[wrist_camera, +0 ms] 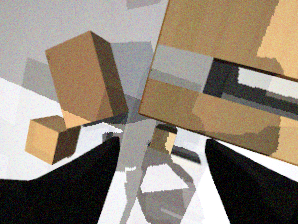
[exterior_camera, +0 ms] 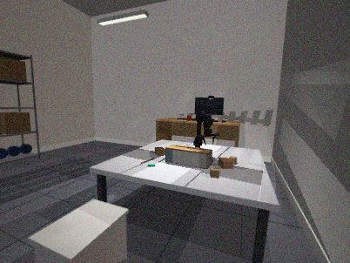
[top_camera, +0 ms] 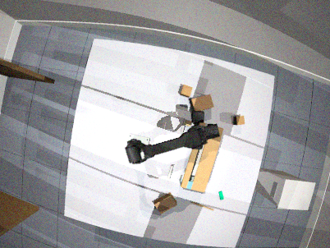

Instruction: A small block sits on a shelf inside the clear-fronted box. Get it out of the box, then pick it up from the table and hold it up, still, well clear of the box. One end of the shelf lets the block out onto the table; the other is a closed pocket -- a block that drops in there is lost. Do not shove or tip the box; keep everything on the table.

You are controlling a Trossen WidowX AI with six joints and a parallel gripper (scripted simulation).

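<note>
Now: the tan block 40 mm behind my gripper tip, 10 mm to the left of it and 140 mm below it. From my gripper tip the other things lie so: thin stick 130 mm ahead, 520 mm to the right, 160 mm below; then green piece 250 mm ahead, 440 mm to the right, 150 mm below.
</note>
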